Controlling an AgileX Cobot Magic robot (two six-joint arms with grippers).
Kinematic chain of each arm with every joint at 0, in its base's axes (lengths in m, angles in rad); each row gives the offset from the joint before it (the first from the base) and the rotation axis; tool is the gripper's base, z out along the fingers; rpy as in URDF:
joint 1: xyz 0 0 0.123 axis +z
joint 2: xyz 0 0 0 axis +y
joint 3: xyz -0.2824 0 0.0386 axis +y
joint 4: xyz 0.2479 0 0.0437 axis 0.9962 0 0.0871
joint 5: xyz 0 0 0 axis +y
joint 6: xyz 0.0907 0 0.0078 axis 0.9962 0 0.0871
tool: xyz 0 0 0 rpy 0 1.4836 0
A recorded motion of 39 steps. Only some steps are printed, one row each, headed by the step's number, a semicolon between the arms.
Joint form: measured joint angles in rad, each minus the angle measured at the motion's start. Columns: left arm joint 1, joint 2, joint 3, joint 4, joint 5, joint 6; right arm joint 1, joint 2, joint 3, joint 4, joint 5, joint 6.
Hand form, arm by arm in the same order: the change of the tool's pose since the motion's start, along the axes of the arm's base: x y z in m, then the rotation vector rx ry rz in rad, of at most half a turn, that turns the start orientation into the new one. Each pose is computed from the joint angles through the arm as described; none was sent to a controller.
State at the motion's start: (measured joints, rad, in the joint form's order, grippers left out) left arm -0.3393 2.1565 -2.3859 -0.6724 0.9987 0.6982; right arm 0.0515 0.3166 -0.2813 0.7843 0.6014 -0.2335
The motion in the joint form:
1: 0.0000 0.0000 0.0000 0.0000 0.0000 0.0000; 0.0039 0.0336 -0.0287 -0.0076 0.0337 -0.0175
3: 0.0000 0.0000 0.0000 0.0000 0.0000 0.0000; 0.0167 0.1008 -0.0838 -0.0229 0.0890 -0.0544
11: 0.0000 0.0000 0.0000 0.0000 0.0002 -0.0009; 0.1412 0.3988 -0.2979 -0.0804 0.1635 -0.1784
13: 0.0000 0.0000 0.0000 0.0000 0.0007 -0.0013; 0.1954 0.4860 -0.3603 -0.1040 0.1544 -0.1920
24: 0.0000 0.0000 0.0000 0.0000 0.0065 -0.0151; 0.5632 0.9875 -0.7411 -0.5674 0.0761 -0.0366
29: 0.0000 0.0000 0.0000 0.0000 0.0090 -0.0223; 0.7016 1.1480 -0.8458 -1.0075 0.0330 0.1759
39: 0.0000 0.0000 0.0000 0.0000 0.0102 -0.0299; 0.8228 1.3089 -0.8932 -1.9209 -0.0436 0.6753
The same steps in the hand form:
1: 0.0000 0.0000 0.0000 0.0000 0.0000 0.0000; 0.0024 0.0019 0.0048 -0.0245 0.0204 0.0337
3: 0.0000 0.0000 0.0000 0.0000 0.0000 0.0000; 0.0082 0.0054 0.0140 -0.0733 0.0535 0.0993
11: 0.0000 0.0000 0.0000 -0.0004 0.0008 0.0003; 0.0489 0.0244 0.0458 -0.2357 0.1164 0.3338
13: 0.0000 0.0000 0.0000 -0.0003 0.0014 0.0002; 0.0638 0.0337 0.0530 -0.2735 0.1199 0.3899
24: -0.0004 -0.0001 -0.0004 -0.0047 0.0155 0.0031; 0.1472 0.1268 0.0603 -0.6690 0.0874 0.6413
29: -0.0006 -0.0001 -0.0005 -0.0072 0.0224 0.0049; 0.1701 0.1665 0.0479 -0.9557 -0.0250 0.6429
39: -0.0007 -0.0001 -0.0006 -0.0104 0.0288 0.0077; 0.1975 0.2088 0.0378 -1.3549 -0.4115 0.5147

